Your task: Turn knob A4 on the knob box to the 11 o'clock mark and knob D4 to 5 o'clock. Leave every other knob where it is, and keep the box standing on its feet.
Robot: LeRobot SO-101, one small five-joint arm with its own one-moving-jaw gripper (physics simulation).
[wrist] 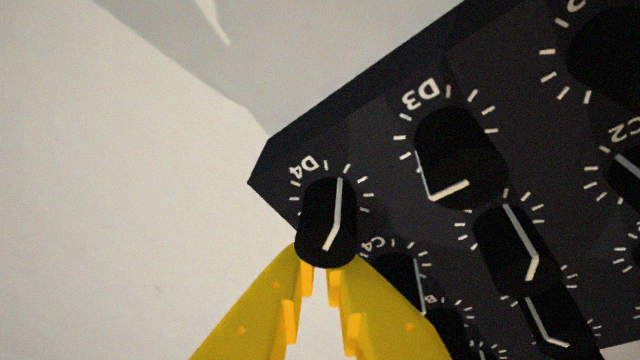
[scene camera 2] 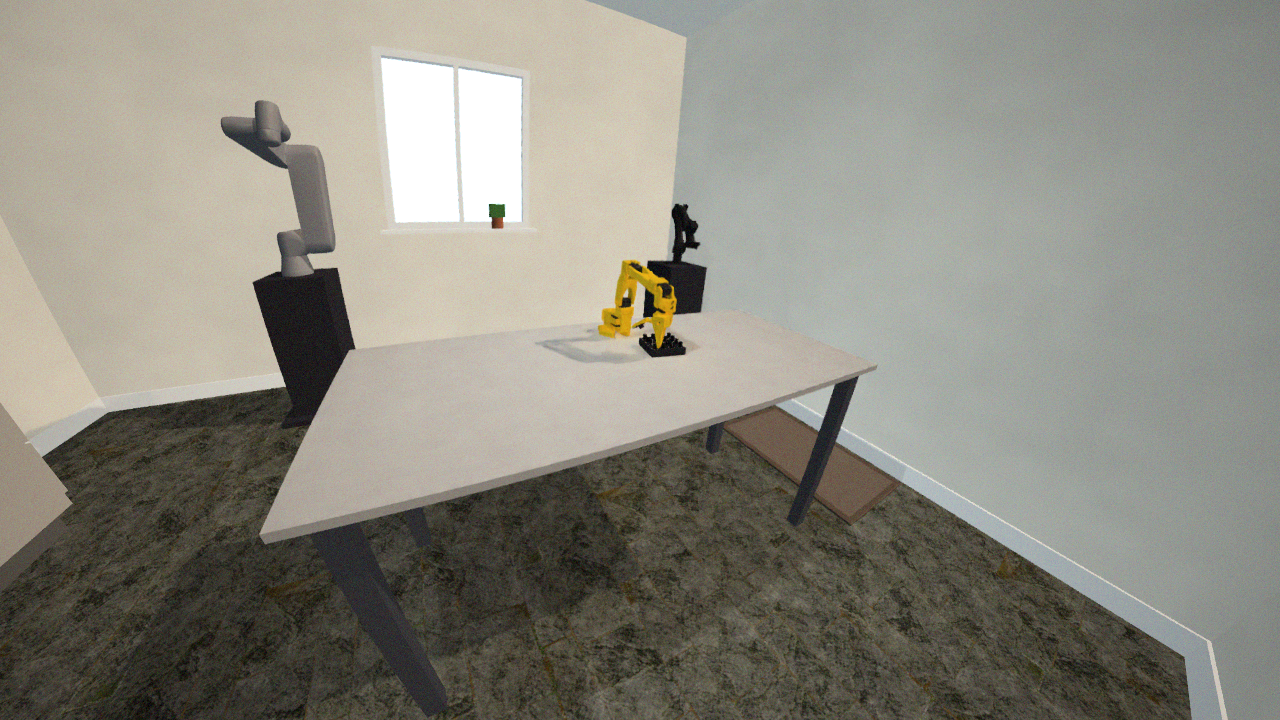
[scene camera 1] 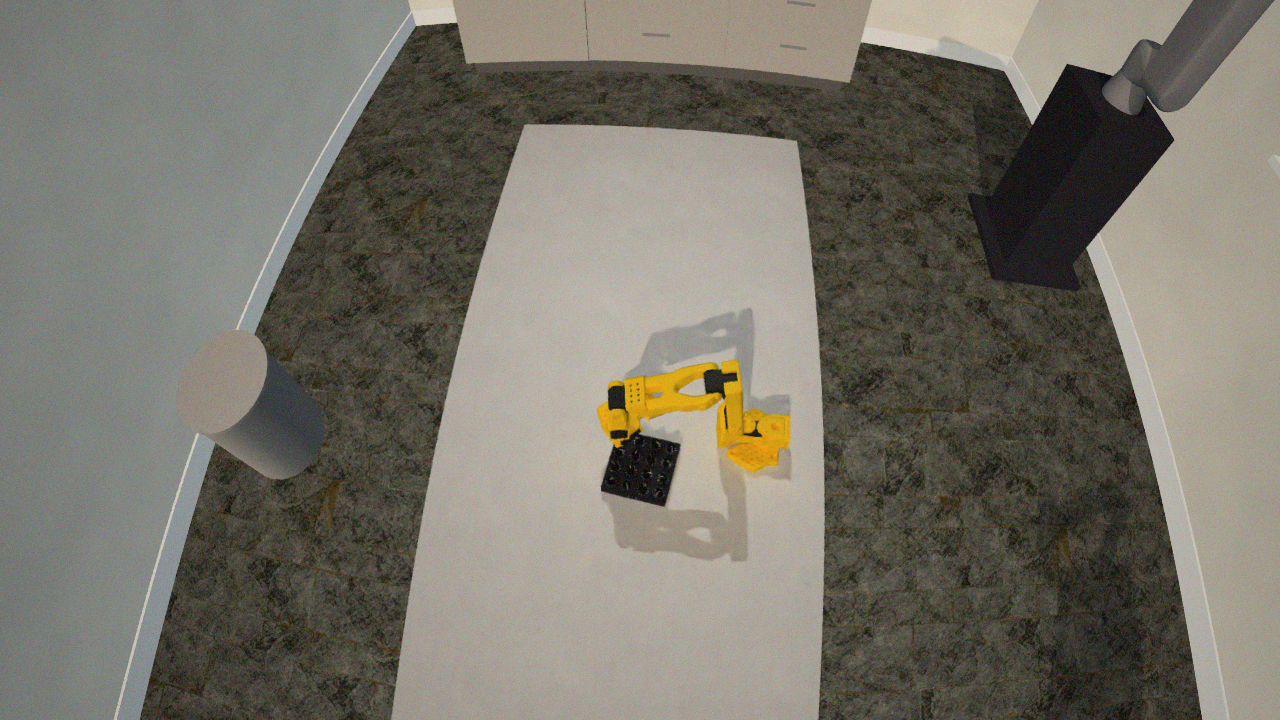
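Pixels of known places: end effector, tool point: (wrist: 314,261) (scene camera 2: 658,346); arm's base, origin of the base link: (scene camera 2: 617,334) (scene camera 1: 742,441).
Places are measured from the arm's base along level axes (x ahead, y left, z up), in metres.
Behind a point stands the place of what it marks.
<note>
The black knob box (scene camera 1: 640,470) @(z 0.023, x 0.168, y 0.073 m) (scene camera 2: 665,351) @(z 0.017, x 0.218, y 0.044 m) (wrist: 367,112) @(z 0.023, x 0.181, y 0.010 m) stands on the table, its labels tilted and upside down in the wrist view. Knob D4 (wrist: 325,215) @(z 0.036, x 0.196, y 0.014 m) is at the box's left corner there; its white line faces the ticks on its upper right. Knob C4 (wrist: 395,272) @(z 0.030, x 0.201, y 0.040 m) is partly hidden behind the right jaw. Further knobs of that column run to the lower edge; A4's label cannot be read. My gripper (scene camera 1: 619,440) (scene camera 2: 660,343) (wrist: 320,272) @(z 0.032, x 0.211, y 0.024 m) is shut and empty, close at D4; the knob hides its tips. Whether they touch it cannot be told.
Knob D3 (wrist: 460,160) @(z 0.038, x 0.173, y 0.019 m) stands beside D4, with other knobs further right. The box rests on the pale table (scene camera 1: 653,223) @(z 0.000, x 0.186, y -0.469 m) (scene camera 2: 501,402) @(z 0.000, x 0.304, y -0.426 m). A grey arm on a black pedestal (scene camera 1: 1065,170) (scene camera 2: 308,349) and a grey cylinder (scene camera 1: 223,385) stand off the table.
</note>
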